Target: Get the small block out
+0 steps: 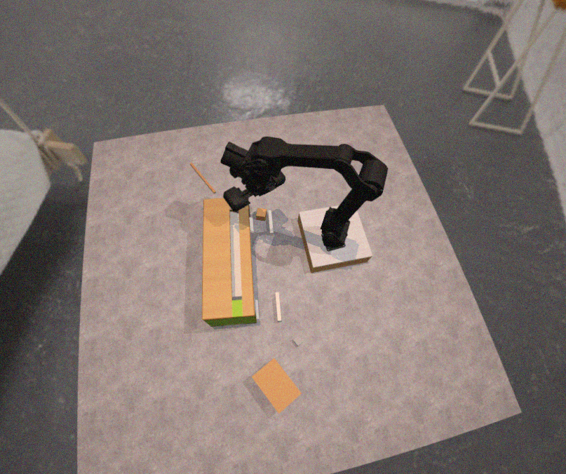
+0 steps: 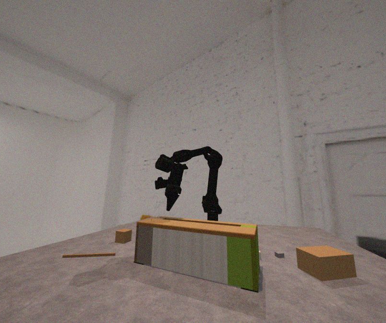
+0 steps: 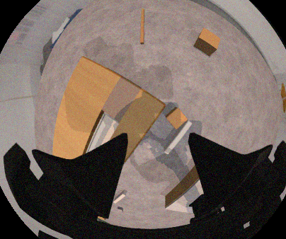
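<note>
My gripper tip is now 30 mm past the small orange block, 10 mm to the left of it and 140 mm above it. The rest, counted from my gripper tip: grey cube 30 mm behind, 440 mm to the left, 150 mm below; then flat orange block 70 mm ahead, 540 mm to the left, 120 mm below; then thin orange stick 140 mm ahead, 240 mm to the right, 150 mm below.
</note>
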